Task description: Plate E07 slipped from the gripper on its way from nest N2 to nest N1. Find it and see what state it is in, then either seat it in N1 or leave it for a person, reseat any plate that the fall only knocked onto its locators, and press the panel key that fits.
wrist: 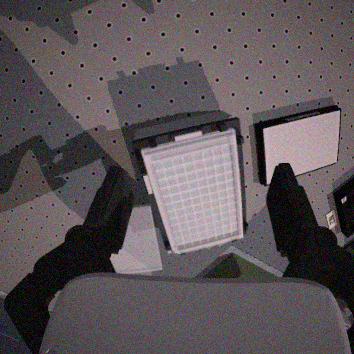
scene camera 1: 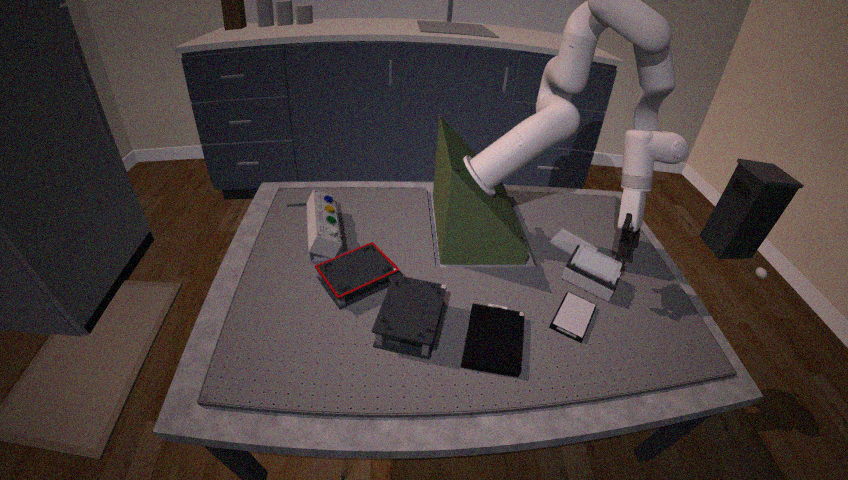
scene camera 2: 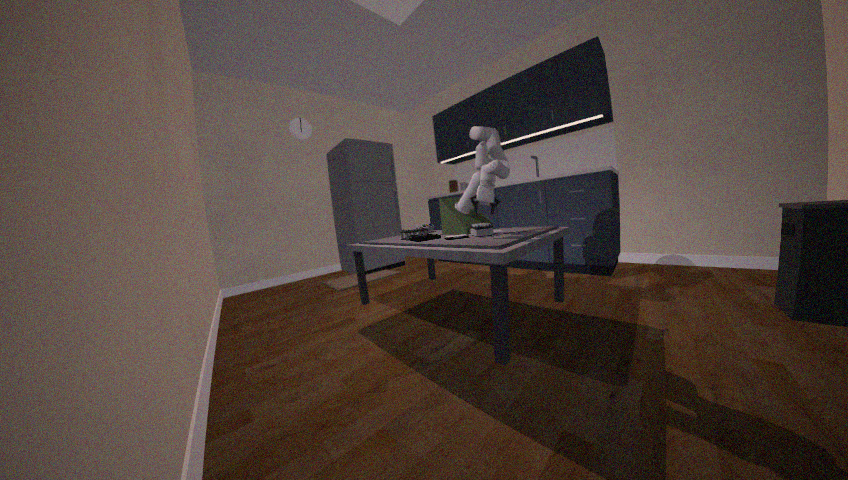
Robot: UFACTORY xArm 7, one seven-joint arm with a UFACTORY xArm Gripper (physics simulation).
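Places are measured from the arm's base along level axes (x right, y ahead, z up), in metres.
Where they show: gripper, between the fingertips: [wrist: 198, 181] [scene camera 1: 627, 251] [scene camera 2: 483, 213]; arm's base, origin of its link: [scene camera 1: 478, 176] [scene camera 2: 461, 208].
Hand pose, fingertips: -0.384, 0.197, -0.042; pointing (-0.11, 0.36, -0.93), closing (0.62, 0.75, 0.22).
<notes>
Each offset is from my fingertips to the top centre of the thing, as dx, dy, dz. "spot": to the spot under its first point.
A clear-lidded well plate {+0.054, -0.026, -0.061} [scene camera 1: 595, 263] [wrist: 197, 192] lies on a raised holder {spot: +0.087, +0.013, -0.108} [scene camera 1: 584, 283] [wrist: 175, 126] at the right of the board. No label on it is readable, and I cannot tell whether it sits level on its locators. My gripper [scene camera 1: 624, 252] [scene camera 2: 484, 208] [wrist: 198, 181] is open and empty. It hangs above the plate, with one finger off each side of it in the wrist view. The button panel {+0.788, -0.106, -0.047} [scene camera 1: 324, 226] with blue, yellow and green buttons stands at the left back. Nest labels N1 and N2 are not readable.
A red-edged dark unit {+0.657, +0.052, -0.085} [scene camera 1: 355, 268], a dark stacked unit {+0.515, +0.166, -0.062} [scene camera 1: 411, 309] and a black flat box {+0.332, +0.195, -0.104} [scene camera 1: 493, 339] stand left to centre. A white-topped flat box {+0.131, +0.110, -0.116} [scene camera 1: 574, 315] [wrist: 302, 142] lies beside the plate's holder. The green arm mount [scene camera 1: 470, 231] stands behind.
</notes>
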